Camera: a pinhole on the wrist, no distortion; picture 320 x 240 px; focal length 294.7 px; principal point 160.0 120.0 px. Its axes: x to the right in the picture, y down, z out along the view. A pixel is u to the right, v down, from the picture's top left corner.
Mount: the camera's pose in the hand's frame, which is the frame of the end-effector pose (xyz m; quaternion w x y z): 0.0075 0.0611 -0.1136 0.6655 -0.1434 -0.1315 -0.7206
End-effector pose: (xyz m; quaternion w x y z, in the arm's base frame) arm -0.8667 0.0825 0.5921 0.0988 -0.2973 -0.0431 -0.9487
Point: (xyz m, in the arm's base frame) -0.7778 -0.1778 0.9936
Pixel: 135 220
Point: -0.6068 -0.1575 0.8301
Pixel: 127 83
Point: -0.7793 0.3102 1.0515
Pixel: outside the picture
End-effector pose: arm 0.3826 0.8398 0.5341 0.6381 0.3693 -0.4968 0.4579
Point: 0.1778 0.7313 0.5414
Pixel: 176 70
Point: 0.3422 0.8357 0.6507
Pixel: outside the picture
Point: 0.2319 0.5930 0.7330
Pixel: 267 205
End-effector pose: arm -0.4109 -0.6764 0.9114 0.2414 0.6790 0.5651 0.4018
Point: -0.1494 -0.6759 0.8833
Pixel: 220 111
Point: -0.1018 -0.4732 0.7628
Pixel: 309 232
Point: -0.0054 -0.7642 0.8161
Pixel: 211 53
